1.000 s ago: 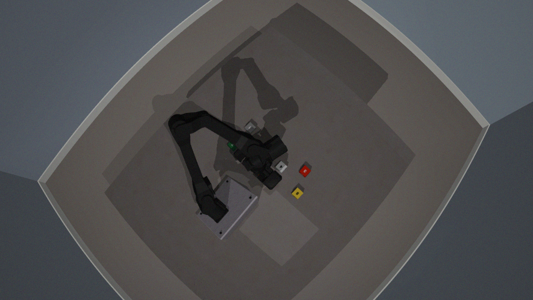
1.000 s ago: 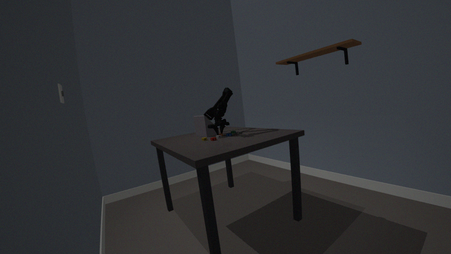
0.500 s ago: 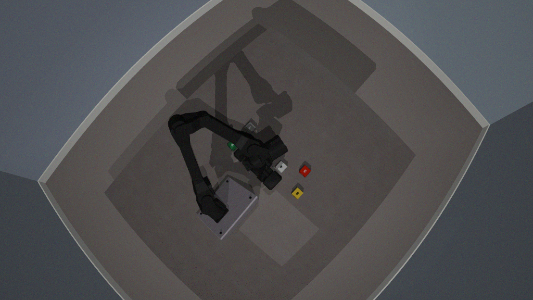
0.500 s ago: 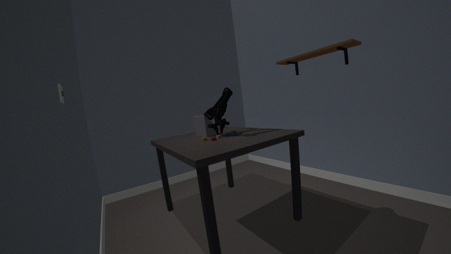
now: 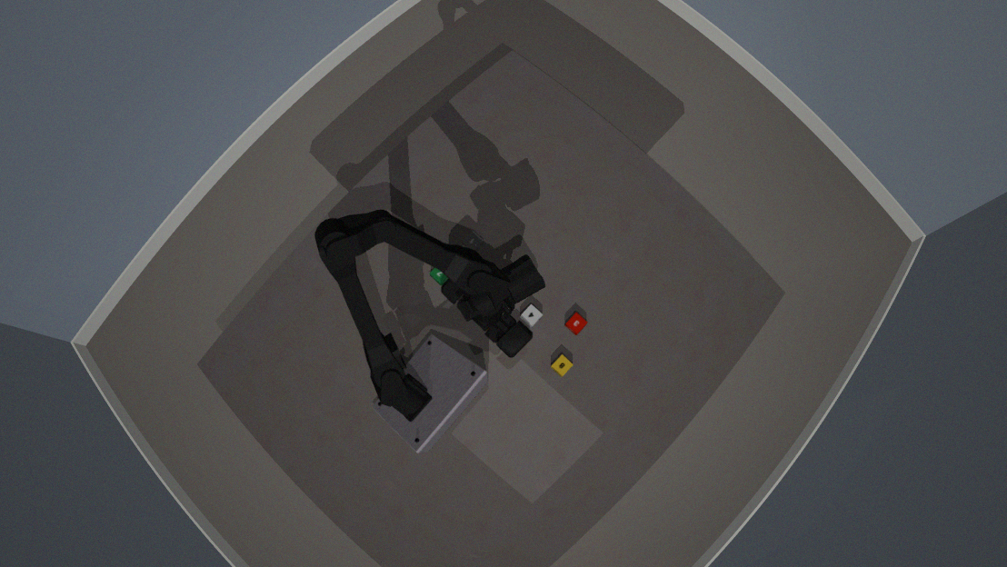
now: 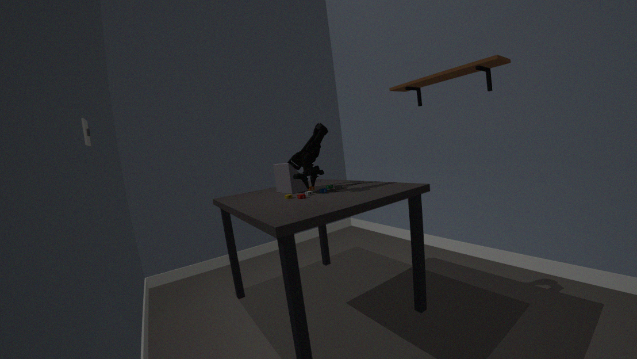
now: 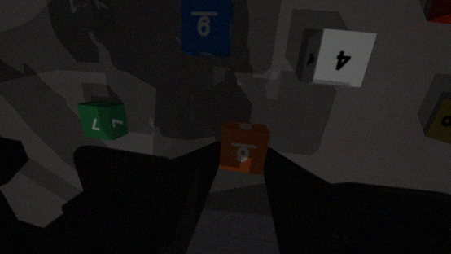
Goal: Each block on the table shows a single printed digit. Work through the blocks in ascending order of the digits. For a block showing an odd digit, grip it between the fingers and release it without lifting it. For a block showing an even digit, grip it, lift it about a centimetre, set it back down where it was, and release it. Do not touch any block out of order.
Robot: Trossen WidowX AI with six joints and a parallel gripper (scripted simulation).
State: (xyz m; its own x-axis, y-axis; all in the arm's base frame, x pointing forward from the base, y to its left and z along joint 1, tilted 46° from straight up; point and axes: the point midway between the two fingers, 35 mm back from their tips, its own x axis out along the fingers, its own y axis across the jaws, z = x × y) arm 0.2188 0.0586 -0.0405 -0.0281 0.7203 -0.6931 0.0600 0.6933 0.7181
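My gripper tip is 130 mm to the right of the green block, 10 mm short of it and 10 mm above it. From my gripper tip the other things lie so: white block: 70 mm ahead, 60 mm to the right, 10 mm below; yellow block: 170 mm to the right, 30 mm ahead, 10 mm below; red block: 140 mm to the right, 110 mm ahead, 10 mm below.
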